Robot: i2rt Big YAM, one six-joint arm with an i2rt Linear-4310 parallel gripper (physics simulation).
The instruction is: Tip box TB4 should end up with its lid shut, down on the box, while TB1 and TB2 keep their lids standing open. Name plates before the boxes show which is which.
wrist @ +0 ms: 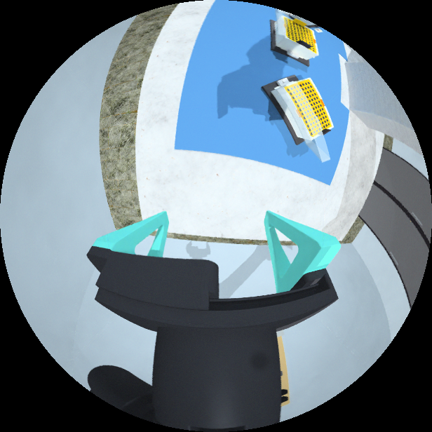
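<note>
One tip box (pixel 302 110) with a yellow perforated top stands on a dark base at the right of the blue mat. A clear flap, seemingly part of its lid, sticks out at its lower end. A second tip box (pixel 297 37), also with yellow showing, stands farther back at the top of the view. The name plates cannot be read here, so I cannot tell which box is TB1, TB2 or TB4. My gripper (pixel 216 216) is open, with nothing between its turquoise fingers, and is well apart from both boxes.
The blue mat (pixel 215 135) lies on a white table top (pixel 200 185) with a rough stone edge (pixel 120 115). A pale grey block-like shape (pixel 380 95) stands at the right, and dark panels (pixel 405 185) show beyond the table's right side. Shadows fall on the mat.
</note>
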